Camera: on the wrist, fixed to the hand. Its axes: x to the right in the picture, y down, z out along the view.
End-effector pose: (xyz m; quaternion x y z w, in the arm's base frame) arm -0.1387 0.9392 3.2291 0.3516 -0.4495 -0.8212 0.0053
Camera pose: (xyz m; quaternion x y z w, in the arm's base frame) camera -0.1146 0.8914 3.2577 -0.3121 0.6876 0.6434 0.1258
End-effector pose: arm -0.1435 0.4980 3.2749 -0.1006 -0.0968 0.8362 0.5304
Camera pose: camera -0.1617 0.4652 3.2271 0.1009 0.1605 0.8228 0.5358
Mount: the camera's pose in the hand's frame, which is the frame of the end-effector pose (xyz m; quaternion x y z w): -0.0190 0.0423 -0.0392 0.3213 -0.0301 -0.0053 0.9465
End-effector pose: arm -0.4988 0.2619 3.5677 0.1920 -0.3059 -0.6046 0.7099
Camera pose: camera -0.4429 0.2849 3.5621 0.3932 -0.5042 -0.4835 0.5978
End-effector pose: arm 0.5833 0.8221 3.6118 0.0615 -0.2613 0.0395 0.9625
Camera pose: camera 0.5819 0.8686 3.5727 0.3700 -0.2633 0.1144 0.8836
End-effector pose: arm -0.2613 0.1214 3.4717 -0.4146 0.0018 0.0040 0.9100
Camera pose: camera -0.2807 0.1195 3.4142 -0.0999 -0.0266 0.0109 0.9946
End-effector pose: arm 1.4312 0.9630 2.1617 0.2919 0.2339 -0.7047 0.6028
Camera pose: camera 1.4799 0.9963 2.1476 0.4475 -0.0216 -0.7542 0.4801
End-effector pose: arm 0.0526 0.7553 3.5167 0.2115 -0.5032 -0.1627 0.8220
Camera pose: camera 0.0817 0.8079 3.5081 0.4620 -0.5521 -0.0030 0.6940
